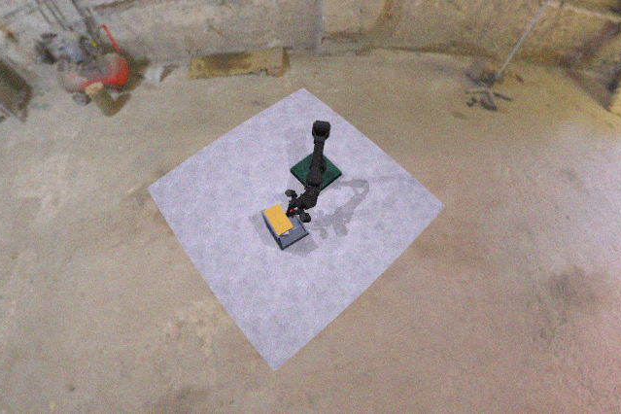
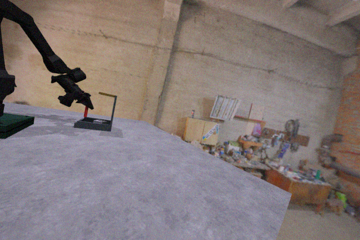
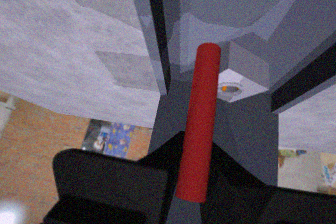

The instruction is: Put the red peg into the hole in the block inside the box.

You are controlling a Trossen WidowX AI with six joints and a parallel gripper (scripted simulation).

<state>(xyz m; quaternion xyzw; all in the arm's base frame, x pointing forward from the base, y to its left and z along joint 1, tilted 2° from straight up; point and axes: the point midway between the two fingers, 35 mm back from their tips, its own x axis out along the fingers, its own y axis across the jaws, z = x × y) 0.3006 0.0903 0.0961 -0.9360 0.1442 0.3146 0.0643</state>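
My gripper tip is now 110 mm short of the back wall and 10 mm to the right of it. Also, from my gripper tip: red peg (30 mm behind, 10 mm to the left, 10 mm below); then roof (60 mm ahead, 20 mm to the left, 90 mm above).
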